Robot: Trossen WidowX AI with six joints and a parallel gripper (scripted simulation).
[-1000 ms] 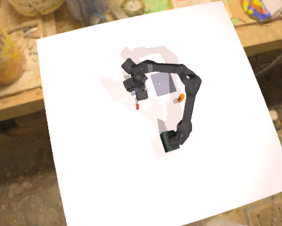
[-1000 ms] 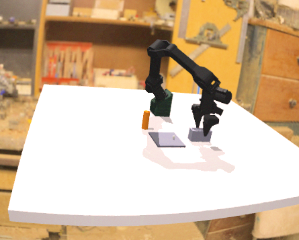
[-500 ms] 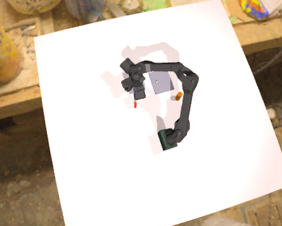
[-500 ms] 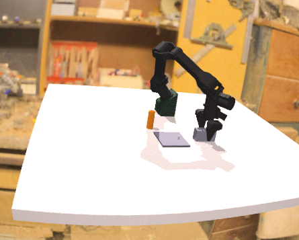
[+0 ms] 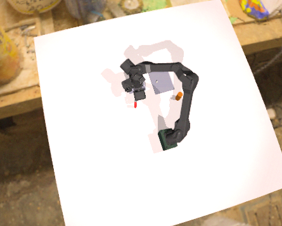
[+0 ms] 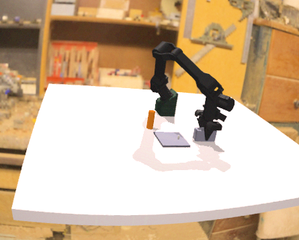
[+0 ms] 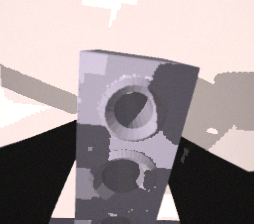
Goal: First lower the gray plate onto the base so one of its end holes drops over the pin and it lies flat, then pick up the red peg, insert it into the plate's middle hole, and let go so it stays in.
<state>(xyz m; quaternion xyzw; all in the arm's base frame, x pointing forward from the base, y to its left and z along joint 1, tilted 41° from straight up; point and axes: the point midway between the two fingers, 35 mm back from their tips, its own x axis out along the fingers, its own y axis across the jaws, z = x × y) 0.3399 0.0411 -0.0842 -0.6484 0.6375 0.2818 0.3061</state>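
Now: gripper tip 1 cm short of the gray base and 14 cm to the left of it. Round my gripper tip: red peg 10 cm behind, 3 cm to the left, 3 cm above; then orange cylinder 12 cm behind, 22 cm to the right, 3 cm above; then gray plate 3 cm above.
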